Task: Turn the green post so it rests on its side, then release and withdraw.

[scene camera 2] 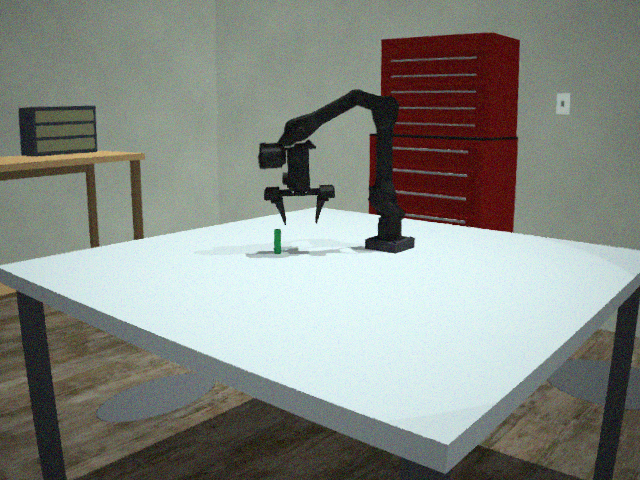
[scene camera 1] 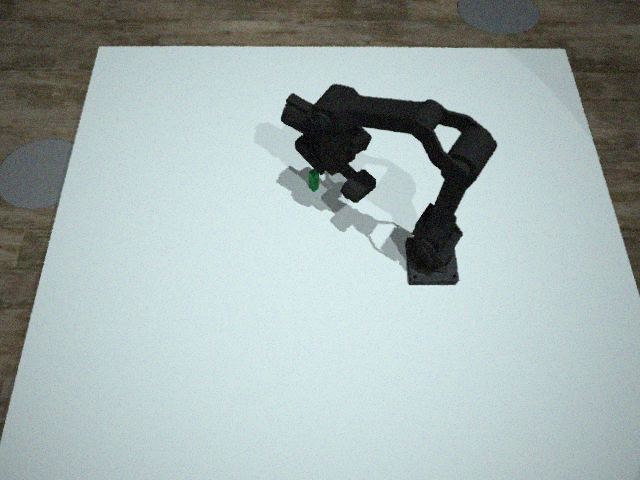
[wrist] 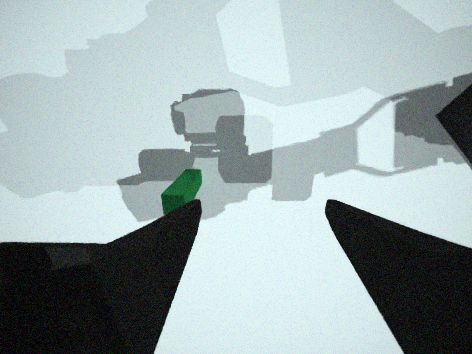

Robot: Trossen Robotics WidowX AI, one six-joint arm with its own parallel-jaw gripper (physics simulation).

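The green post stands upright on the white table, in the shadow of the arm. My black gripper is open and empty, with its fingers pointing down. In the scene camera 2 view its fingertips are a little higher than the post's top, and the post shows below and to the left of them. In the wrist view the post is left of the gap between the fingers, and the left fingertip covers a small part of it. In the scene camera 1 view the fingertips are hard to make out.
The arm's base stands on the white table, to the right of the post. A red drawer cabinet and a wooden side table with a small drawer box stand beyond the table.
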